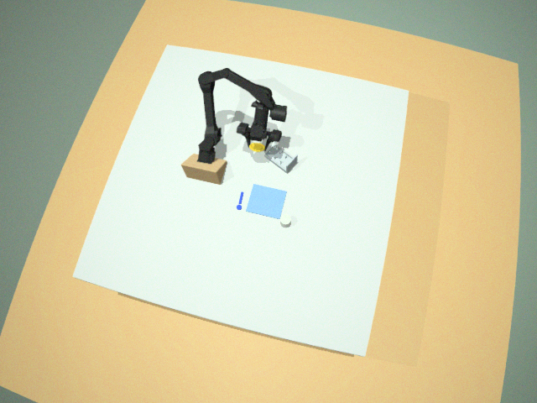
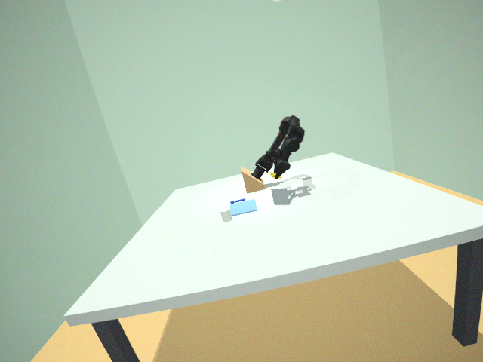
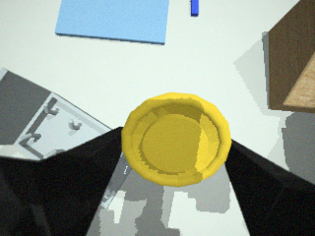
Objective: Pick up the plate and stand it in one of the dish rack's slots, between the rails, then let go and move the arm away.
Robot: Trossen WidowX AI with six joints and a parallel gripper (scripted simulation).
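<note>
Right now my gripper tip is 100 mm short of the dish rack, 70 mm above it and 10 mm to the right of it. Also, from my gripper tip: light blue mat 200 mm to the right, 90 mm below, 80 mm ahead; then yellow plate 10 mm above; then blue spoon 220 mm to the right, 90 mm below, 30 mm behind.
</note>
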